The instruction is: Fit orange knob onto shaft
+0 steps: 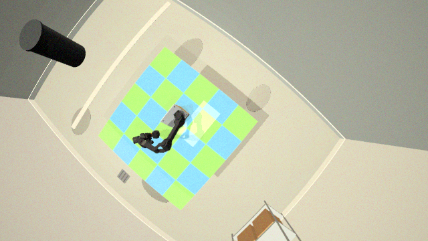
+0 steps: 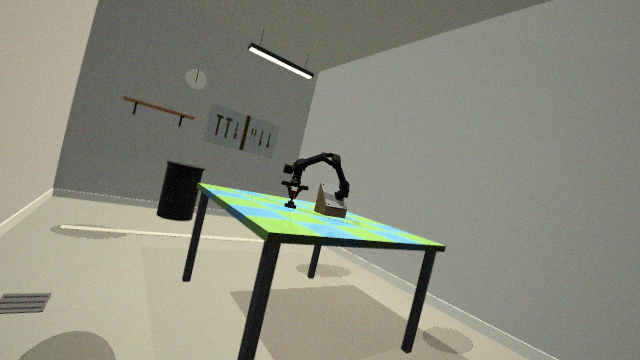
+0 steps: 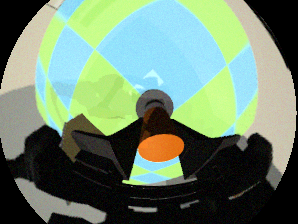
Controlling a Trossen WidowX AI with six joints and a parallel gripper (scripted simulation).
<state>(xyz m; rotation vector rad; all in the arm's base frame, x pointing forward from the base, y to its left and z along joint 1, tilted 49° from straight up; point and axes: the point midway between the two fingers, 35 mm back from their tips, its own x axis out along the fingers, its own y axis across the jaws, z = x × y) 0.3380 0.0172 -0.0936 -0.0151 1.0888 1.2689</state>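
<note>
My gripper tip is 4 cm above the dark pedestal. Also, from my gripper tip: orange knob: 3 cm above.
</note>
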